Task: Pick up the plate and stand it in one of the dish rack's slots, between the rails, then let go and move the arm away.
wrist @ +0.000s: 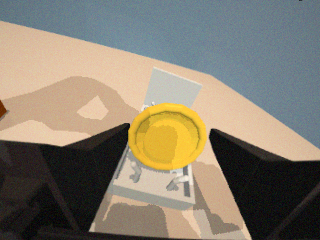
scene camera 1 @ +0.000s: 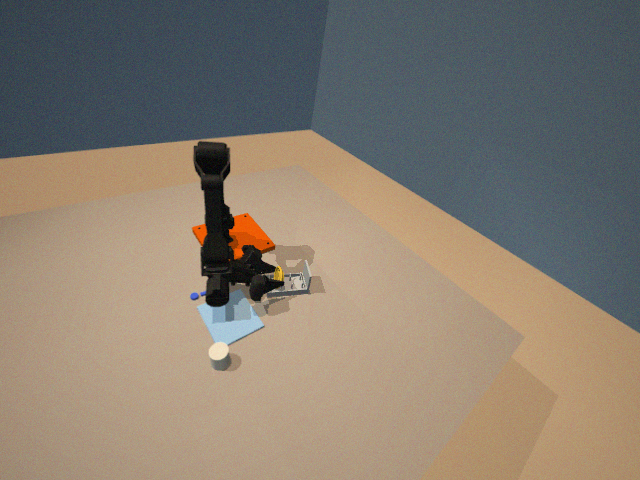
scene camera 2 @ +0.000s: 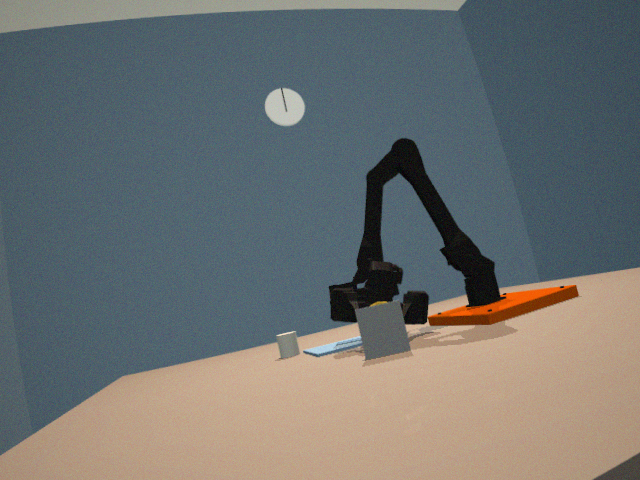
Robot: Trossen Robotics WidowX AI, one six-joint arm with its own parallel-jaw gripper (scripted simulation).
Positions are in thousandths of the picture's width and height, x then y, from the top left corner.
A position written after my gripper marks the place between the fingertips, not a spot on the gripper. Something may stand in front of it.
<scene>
My gripper (scene camera 2: 596,664) is open and holds nothing. Also in view: a yellow plate (wrist: 523,569), a grey dish rack (scene camera 2: 599,691) and a light blue mat (scene camera 1: 371,666).
The grey dish rack shows as well in the wrist view (wrist: 542,790) and in scene camera 1 (scene camera 1: 462,591). My gripper is seen too in the wrist view (wrist: 533,544) and in scene camera 1 (scene camera 1: 440,576).
</scene>
